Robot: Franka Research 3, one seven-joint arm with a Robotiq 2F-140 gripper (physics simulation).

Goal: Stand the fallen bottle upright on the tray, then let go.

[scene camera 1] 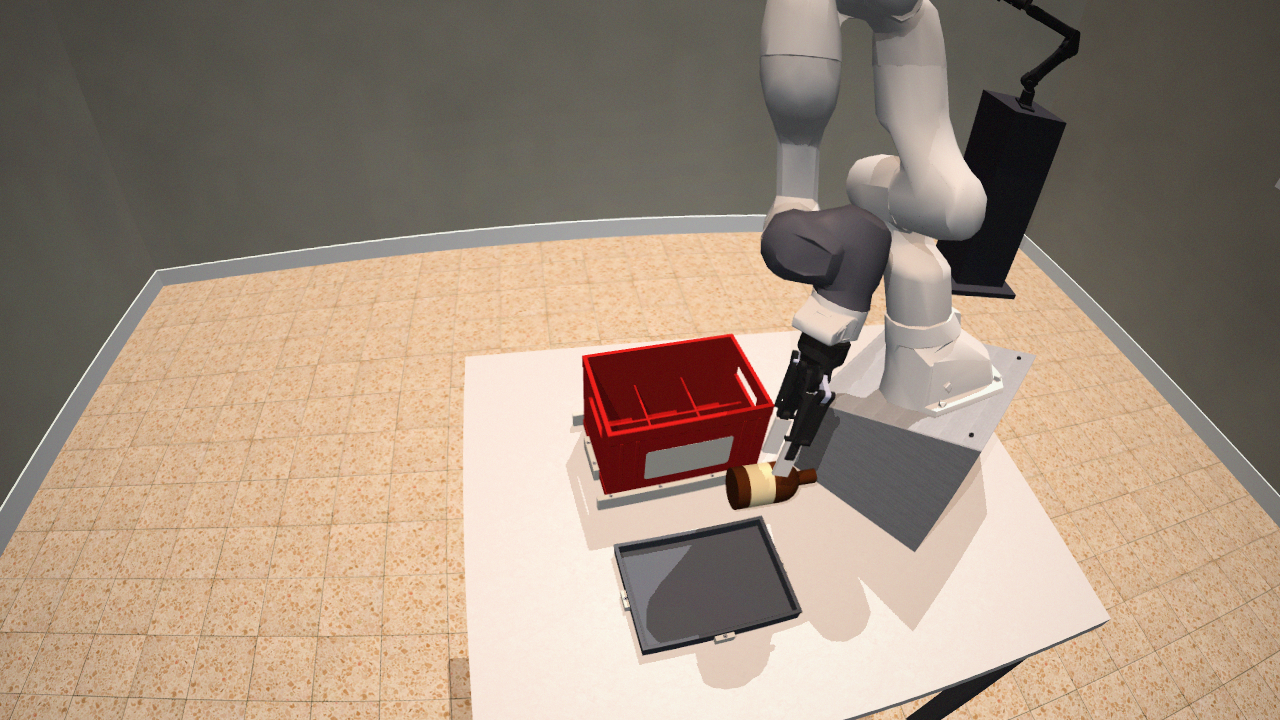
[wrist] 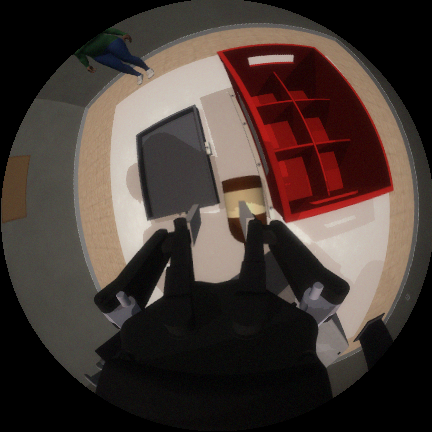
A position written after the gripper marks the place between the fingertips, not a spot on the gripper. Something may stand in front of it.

In view: the gripper (scene camera 1: 774, 463) and a brown bottle (scene camera 1: 747, 486).
The brown bottle is seen too in the wrist view (wrist: 248, 188). The gripper shows as well in the wrist view (wrist: 218, 211).
